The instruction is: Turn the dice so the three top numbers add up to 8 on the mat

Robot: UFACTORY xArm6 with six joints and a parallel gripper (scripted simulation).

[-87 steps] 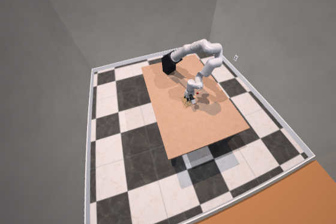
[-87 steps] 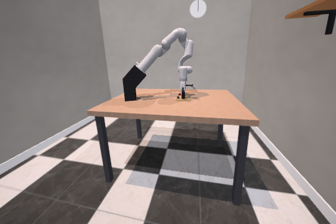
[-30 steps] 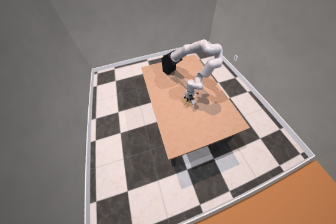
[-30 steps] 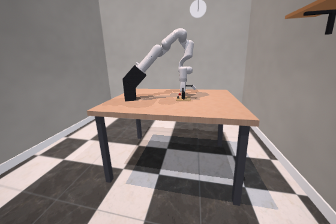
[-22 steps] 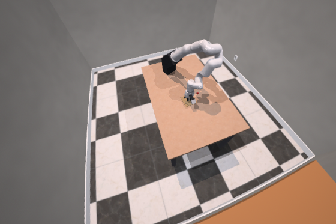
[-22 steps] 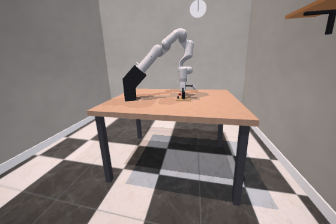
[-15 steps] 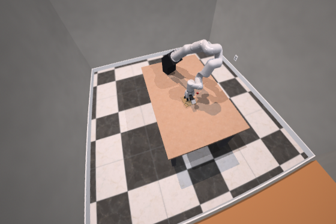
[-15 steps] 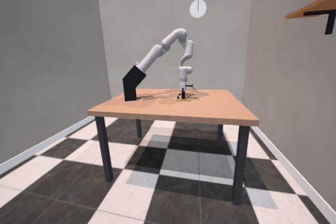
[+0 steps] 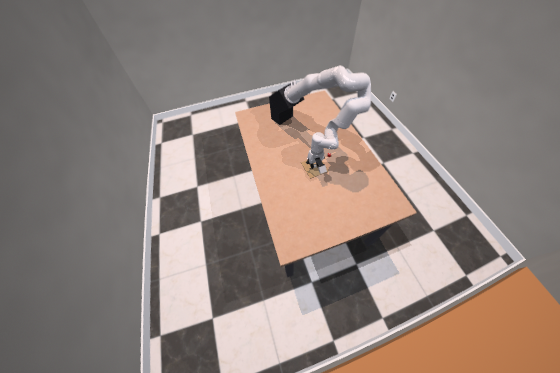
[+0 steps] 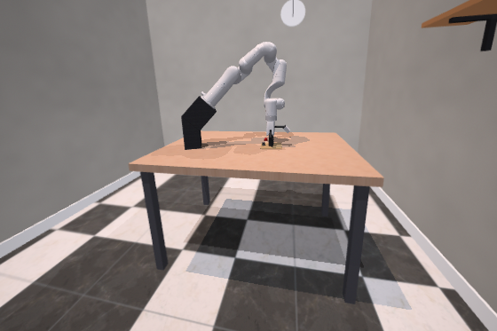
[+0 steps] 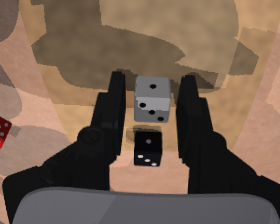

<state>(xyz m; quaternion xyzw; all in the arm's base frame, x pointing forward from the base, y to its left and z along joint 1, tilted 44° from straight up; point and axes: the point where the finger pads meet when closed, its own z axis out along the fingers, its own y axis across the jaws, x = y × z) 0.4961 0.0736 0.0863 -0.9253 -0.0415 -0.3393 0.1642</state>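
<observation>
My hand is 10 mm above the white die. From my hand the other things lie so: tan mat 20 mm below; red die 120 mm to the left, 80 mm behind, 20 mm below.
</observation>
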